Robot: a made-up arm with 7 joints.
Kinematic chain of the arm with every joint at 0, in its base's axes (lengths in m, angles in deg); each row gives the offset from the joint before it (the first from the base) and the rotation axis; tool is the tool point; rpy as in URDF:
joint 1: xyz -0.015 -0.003 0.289 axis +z
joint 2: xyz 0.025 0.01 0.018 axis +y
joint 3: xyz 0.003 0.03 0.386 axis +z
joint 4: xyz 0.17 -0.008 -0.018 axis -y
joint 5: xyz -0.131 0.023 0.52 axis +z
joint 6: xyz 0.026 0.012 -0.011 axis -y
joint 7: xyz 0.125 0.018 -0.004 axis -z
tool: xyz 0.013 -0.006 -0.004 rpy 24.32 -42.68 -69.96
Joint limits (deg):
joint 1: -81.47..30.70
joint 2: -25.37..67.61
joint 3: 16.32..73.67
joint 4: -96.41..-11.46
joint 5: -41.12..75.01
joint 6: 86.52..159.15
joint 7: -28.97..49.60
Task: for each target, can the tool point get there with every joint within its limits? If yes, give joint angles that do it. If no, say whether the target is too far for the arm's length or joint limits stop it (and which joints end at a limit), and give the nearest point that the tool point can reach.
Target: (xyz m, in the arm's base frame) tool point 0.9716 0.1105 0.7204
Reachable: yes | joints -34.81 40.68 64.27 -66.70 20.75 124.43 2.01
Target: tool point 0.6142 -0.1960 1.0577
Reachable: yes | joints -51.81 -11.08 27.46 -85.30 22.91 152.37 14.49
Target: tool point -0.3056 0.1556 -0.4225
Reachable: no: joint limits stop it (at a limit: joint 1, joint 2, joint 4, joint 6, joint 7) | nearest point 0.3743 0.6371 -0.2571 | short by 0.849 m
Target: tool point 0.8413 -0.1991 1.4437
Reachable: no: too far | nearest point 0.6467 -0.1545 1.1741 | short by 0.336 m
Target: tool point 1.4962 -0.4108 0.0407
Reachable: no: too far | nearest point 1.0372 -0.2869 0.1495 | short by 0.488 m
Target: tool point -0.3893 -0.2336 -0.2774
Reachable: no: joint limits stop it (at a limit: joint 1, joint 2, joint 3, joint 4, joint 5, joint 6) | nearest point 0.2768 -0.7138 -0.1970 | short by 0.825 m
